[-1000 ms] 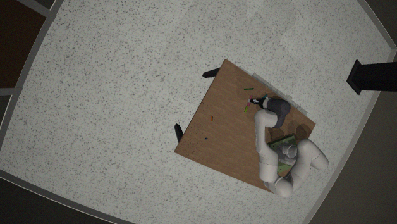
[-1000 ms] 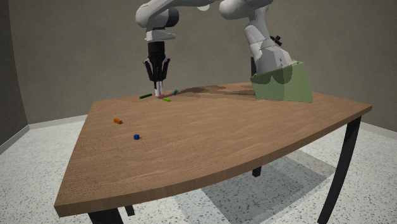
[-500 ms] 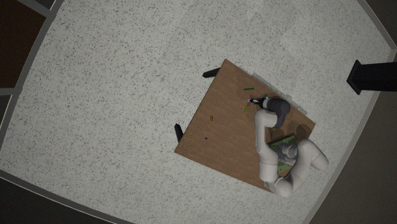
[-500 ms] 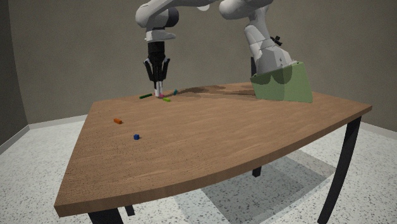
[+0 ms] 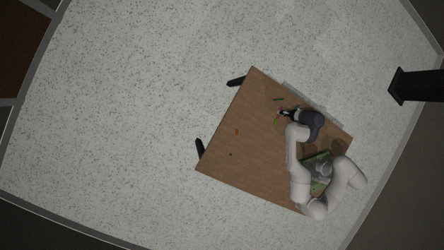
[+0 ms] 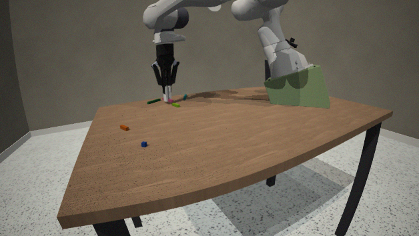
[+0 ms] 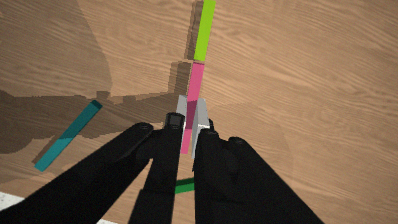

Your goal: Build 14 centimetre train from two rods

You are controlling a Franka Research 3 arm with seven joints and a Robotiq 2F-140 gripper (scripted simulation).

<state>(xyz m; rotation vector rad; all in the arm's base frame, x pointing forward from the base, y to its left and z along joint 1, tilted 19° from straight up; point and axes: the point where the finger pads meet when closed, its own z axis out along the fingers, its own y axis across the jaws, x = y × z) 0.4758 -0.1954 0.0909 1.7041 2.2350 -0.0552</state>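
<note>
My gripper is now 2 cm past the lime rod, 7 cm to the right of it and 4 cm above it. The rest, counted from my hand: pink rod: 3 cm below; then green rod: 5 cm ahead, 8 cm to the right, 4 cm below; then turquoise rod: 10 cm behind, 8 cm to the right, 4 cm below.
</note>
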